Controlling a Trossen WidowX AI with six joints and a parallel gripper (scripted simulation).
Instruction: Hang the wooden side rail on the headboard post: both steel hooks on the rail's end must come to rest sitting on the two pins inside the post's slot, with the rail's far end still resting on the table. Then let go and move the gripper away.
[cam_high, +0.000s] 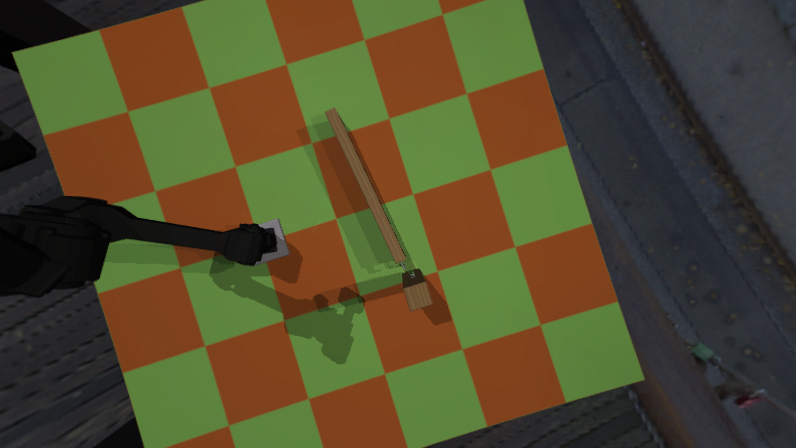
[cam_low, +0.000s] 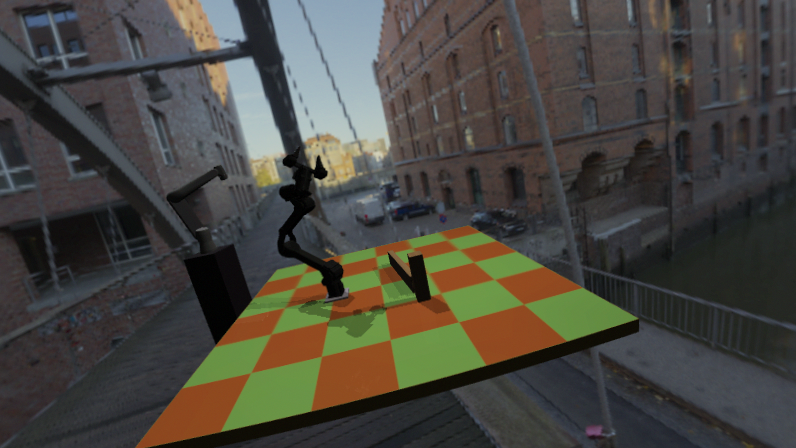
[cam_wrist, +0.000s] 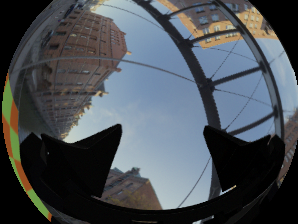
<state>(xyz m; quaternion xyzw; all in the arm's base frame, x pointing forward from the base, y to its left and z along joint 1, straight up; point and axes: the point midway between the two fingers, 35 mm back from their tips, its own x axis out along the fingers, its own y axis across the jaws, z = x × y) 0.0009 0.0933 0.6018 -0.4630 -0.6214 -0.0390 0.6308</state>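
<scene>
Right now the headboard post is 560 mm below my gripper tip, 370 mm ahead of it and 280 mm to the right of it.
</scene>
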